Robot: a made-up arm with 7 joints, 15 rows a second.
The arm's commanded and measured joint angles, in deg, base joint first. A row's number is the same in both.
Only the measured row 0 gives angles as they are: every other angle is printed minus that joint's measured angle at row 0.
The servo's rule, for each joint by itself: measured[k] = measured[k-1] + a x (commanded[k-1-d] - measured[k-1]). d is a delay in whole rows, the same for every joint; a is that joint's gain. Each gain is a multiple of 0.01, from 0.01 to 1. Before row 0 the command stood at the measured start. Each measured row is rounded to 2 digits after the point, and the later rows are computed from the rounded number. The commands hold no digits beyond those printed.
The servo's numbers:
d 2
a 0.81 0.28 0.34 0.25 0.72 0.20 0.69
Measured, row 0:
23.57 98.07 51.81 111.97 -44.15 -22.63 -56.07
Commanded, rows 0 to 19:
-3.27 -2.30 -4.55 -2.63 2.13 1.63 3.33
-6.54 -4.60 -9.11 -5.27 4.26 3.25 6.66
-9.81 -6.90 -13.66 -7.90 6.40 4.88 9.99
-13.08 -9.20 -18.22 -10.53 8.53 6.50 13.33
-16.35 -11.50 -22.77 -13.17 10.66 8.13 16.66
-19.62 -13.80 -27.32 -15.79 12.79 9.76 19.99
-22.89 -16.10 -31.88 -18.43 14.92 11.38 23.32
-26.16 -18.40 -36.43 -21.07 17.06 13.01 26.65
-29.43 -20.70 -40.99 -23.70 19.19 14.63 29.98
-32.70 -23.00 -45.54 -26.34 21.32 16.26 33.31
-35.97 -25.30 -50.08 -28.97 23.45 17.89 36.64
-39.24 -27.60 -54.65 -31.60 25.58 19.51 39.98
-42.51 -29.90 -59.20 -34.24 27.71 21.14 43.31
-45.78 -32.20 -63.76 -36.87 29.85 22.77 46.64
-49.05 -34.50 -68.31 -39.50 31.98 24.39 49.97
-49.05 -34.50 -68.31 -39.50 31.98 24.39 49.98
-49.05 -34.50 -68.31 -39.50 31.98 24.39 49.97
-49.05 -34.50 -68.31 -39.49 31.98 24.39 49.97
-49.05 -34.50 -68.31 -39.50 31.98 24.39 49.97
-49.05 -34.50 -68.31 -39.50 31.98 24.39 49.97
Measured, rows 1 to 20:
0.00 0.00 0.00 0.00 0.00 0.00 0.00
0.00 0.00 0.00 0.00 0.00 0.00 0.00
-2.65 -0.64 -1.55 -0.66 1.53 0.33 2.30
-5.80 -1.75 -4.12 -1.81 3.50 0.91 5.31
-9.05 -3.19 -7.36 -3.33 5.59 1.70 8.54
-12.31 -4.87 -11.05 -5.13 7.71 2.66 11.85
-15.58 -6.73 -15.03 -7.14 9.83 3.75 15.17
-18.85 -8.71 -19.21 -9.30 11.96 4.95 18.50
-22.12 -10.78 -23.52 -11.58 14.09 6.24 21.83
-25.39 -12.91 -27.91 -13.95 16.23 7.59 25.16
-28.66 -15.09 -32.36 -16.39 18.36 9.00 28.49
-31.93 -17.30 -36.84 -18.88 20.49 10.45 31.82
-35.20 -19.54 -41.34 -21.40 22.62 11.94 35.15
-38.47 -21.80 -45.87 -23.95 24.75 13.45 38.48
-41.74 -24.07 -50.40 -26.52 26.88 14.99 41.81
-45.01 -26.35 -54.94 -29.11 29.02 16.55 45.14
-48.28 -28.63 -59.49 -31.71 31.15 18.12 48.47
-48.90 -30.27 -62.49 -33.66 31.75 19.37 49.51
-49.02 -31.45 -64.47 -35.12 31.92 20.37 49.83
-49.04 -32.30 -65.78 -36.21 31.96 21.17 49.93

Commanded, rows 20 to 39:
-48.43 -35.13 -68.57 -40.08 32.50 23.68 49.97
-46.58 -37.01 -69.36 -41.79 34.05 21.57 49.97
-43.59 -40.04 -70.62 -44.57 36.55 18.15 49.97
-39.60 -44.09 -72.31 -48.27 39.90 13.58 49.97
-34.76 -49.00 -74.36 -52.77 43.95 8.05 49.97
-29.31 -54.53 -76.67 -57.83 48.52 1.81 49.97
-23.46 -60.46 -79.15 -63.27 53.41 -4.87 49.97
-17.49 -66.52 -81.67 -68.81 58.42 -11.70 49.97
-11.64 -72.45 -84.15 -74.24 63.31 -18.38 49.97
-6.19 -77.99 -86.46 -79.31 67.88 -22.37 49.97
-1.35 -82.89 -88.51 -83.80 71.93 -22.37 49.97
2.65 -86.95 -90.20 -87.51 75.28 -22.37 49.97
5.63 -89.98 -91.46 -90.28 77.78 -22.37 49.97
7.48 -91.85 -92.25 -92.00 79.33 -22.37 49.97
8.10 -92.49 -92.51 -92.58 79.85 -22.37 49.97
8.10 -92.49 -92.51 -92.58 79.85 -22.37 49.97
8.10 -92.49 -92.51 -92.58 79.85 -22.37 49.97
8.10 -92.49 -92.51 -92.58 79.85 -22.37 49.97
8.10 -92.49 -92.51 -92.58 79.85 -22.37 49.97
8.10 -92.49 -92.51 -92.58 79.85 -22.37 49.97
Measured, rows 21 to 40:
-49.05 -32.92 -66.64 -37.03 31.97 21.81 49.96
-49.05 -33.36 -67.21 -37.65 31.98 22.33 49.97
-48.55 -33.86 -67.67 -38.26 32.35 22.60 49.97
-46.95 -34.74 -68.24 -39.14 33.57 22.39 49.97
-44.23 -36.22 -69.05 -40.50 35.72 21.54 49.97
-40.48 -38.42 -70.16 -42.44 38.73 19.95 49.97
-35.85 -41.38 -71.59 -45.02 42.49 17.57 49.97
-30.55 -45.06 -73.32 -48.22 46.83 14.42 49.97
-24.81 -49.37 -75.30 -51.98 51.57 10.56 49.97
-18.88 -54.17 -77.47 -56.19 56.50 6.11 49.97
-13.02 -59.29 -79.74 -60.70 61.40 1.21 49.97
-7.49 -64.53 -82.02 -65.35 66.07 -3.51 49.97
-2.52 -69.67 -84.23 -69.96 70.29 -7.28 49.97
1.67 -74.51 -86.26 -74.35 73.88 -10.30 49.97
4.88 -78.84 -88.03 -78.33 76.69 -12.71 49.97
6.99 -82.48 -89.46 -81.75 78.59 -14.64 49.97
7.89 -85.28 -90.50 -84.46 79.50 -16.19 49.97
8.06 -87.30 -91.18 -86.49 79.75 -17.43 49.97
8.09 -88.75 -91.63 -88.01 79.82 -18.42 49.97
8.10 -89.80 -91.93 -89.15 79.84 -19.21 49.97

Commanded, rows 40 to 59:
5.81 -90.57 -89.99 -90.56 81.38 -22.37 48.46
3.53 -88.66 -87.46 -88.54 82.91 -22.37 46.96
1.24 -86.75 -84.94 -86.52 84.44 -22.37 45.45
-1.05 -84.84 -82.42 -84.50 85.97 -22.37 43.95
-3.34 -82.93 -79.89 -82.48 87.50 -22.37 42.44
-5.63 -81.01 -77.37 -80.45 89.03 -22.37 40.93
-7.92 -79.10 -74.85 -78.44 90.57 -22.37 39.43
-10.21 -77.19 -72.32 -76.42 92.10 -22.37 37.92
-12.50 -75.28 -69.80 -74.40 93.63 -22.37 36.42
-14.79 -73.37 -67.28 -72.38 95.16 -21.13 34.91
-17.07 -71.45 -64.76 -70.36 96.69 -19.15 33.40
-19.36 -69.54 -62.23 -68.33 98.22 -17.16 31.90
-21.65 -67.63 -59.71 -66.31 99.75 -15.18 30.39
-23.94 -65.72 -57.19 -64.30 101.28 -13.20 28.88
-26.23 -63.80 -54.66 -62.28 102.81 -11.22 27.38
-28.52 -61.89 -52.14 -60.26 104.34 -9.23 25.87
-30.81 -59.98 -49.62 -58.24 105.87 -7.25 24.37
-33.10 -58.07 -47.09 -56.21 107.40 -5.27 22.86
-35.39 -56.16 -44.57 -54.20 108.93 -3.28 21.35
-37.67 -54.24 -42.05 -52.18 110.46 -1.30 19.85
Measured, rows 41 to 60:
8.10 -90.55 -92.13 -90.01 79.85 -19.84 49.97
8.10 -91.09 -92.26 -90.65 79.85 -20.35 49.97
6.25 -90.94 -91.49 -90.63 80.95 -20.75 48.93
4.05 -90.30 -90.12 -90.11 82.36 -21.07 47.57
1.77 -89.31 -88.36 -89.21 83.86 -21.33 46.11
-0.51 -88.06 -86.34 -88.03 85.38 -21.54 44.62
-2.80 -86.62 -84.15 -86.64 86.91 -21.71 43.12
-5.09 -85.05 -81.84 -85.09 88.44 -21.84 41.61
-7.38 -83.38 -79.46 -83.43 89.97 -21.95 40.11
-9.67 -81.65 -77.03 -81.68 91.50 -22.03 38.60
-11.96 -79.87 -74.57 -79.86 93.03 -22.10 37.10
-14.25 -78.05 -72.09 -77.99 94.56 -21.91 35.59
-16.53 -76.20 -69.60 -76.08 96.09 -21.36 34.08
-18.82 -74.34 -67.09 -74.14 97.62 -20.52 32.58
-21.11 -72.46 -64.58 -72.18 99.15 -19.45 31.07
-23.40 -70.57 -62.07 -70.21 100.68 -18.20 29.56
-25.69 -68.67 -59.55 -68.23 102.21 -16.80 28.06
-27.98 -66.77 -57.03 -66.24 103.74 -15.29 26.55
-30.27 -64.87 -54.51 -64.24 105.27 -13.68 25.05
-32.56 -62.97 -51.99 -62.23 106.80 -12.00 23.54

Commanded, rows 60 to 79:
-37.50 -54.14 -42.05 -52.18 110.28 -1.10 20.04
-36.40 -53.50 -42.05 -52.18 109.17 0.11 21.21
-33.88 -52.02 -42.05 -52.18 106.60 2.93 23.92
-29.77 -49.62 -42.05 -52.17 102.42 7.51 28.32
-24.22 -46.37 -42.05 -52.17 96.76 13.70 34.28
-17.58 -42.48 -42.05 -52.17 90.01 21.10 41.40
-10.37 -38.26 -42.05 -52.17 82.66 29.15 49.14
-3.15 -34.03 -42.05 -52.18 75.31 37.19 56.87
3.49 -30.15 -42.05 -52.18 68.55 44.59 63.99
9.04 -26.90 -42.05 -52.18 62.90 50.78 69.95
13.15 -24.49 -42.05 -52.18 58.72 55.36 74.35
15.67 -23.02 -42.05 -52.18 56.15 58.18 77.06
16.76 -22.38 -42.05 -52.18 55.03 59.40 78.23
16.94 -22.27 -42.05 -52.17 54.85 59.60 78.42
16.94 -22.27 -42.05 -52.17 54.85 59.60 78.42
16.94 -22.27 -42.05 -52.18 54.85 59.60 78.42
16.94 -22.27 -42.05 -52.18 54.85 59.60 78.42
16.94 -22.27 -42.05 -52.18 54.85 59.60 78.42
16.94 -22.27 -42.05 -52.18 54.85 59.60 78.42
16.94 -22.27 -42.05 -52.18 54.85 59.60 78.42
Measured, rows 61 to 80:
-34.85 -61.06 -49.47 -60.22 108.33 -10.26 22.03
-37.13 -59.15 -46.95 -58.21 109.86 -8.47 20.53
-37.43 -57.75 -45.28 -56.70 110.16 -7.00 20.19
-36.60 -56.56 -44.18 -55.57 109.45 -5.58 20.89
-34.40 -55.29 -43.46 -54.72 107.40 -3.88 22.98
-30.65 -53.70 -42.98 -54.08 103.81 -1.60 26.66
-25.44 -51.65 -42.66 -53.60 98.73 1.46 31.92
-19.07 -49.08 -42.45 -53.24 92.45 5.39 38.46
-12.02 -46.05 -42.31 -52.97 85.40 10.14 45.83
-4.84 -42.68 -42.22 -52.77 78.14 15.55 53.45
1.91 -39.17 -42.16 -52.62 71.24 21.36 60.72
7.69 -35.73 -42.12 -52.51 65.24 27.24 67.09
12.11 -32.58 -42.10 -52.43 60.55 32.86 72.10
14.99 -29.90 -42.08 -52.37 57.38 37.92 75.52
16.42 -27.79 -42.07 -52.32 55.69 42.22 77.39
16.84 -26.24 -42.06 -52.28 55.09 45.70 78.10
16.92 -25.13 -42.06 -52.25 54.92 48.48 78.32
16.94 -24.33 -42.06 -52.23 54.87 50.70 78.39
16.94 -23.75 -42.06 -52.22 54.86 52.48 78.41
16.94 -23.34 -42.06 -52.21 54.85 53.90 78.42

